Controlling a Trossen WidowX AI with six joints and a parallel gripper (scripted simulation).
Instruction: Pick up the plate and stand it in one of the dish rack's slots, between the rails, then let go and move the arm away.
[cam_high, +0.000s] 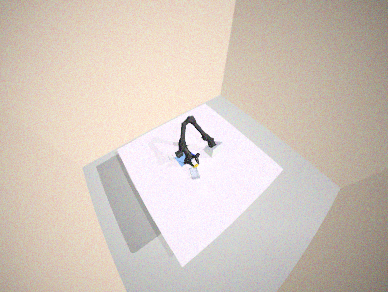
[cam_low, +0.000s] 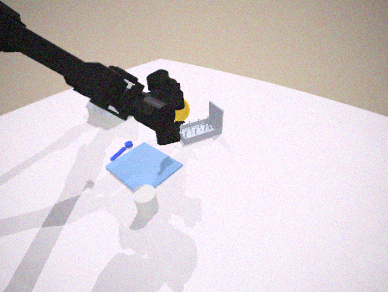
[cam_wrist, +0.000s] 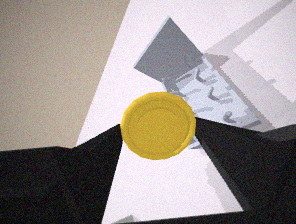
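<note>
Right now the grey dish rack is 50 mm below my gripper tip, 40 mm ahead of it and 30 mm to the left of it. Round my gripper tip: blue mat: 170 mm to the right, 70 mm below, 40 mm ahead; white round cup: 240 mm to the right, 150 mm ahead, 50 mm below; yellow plate: 10 mm to the right.
</note>
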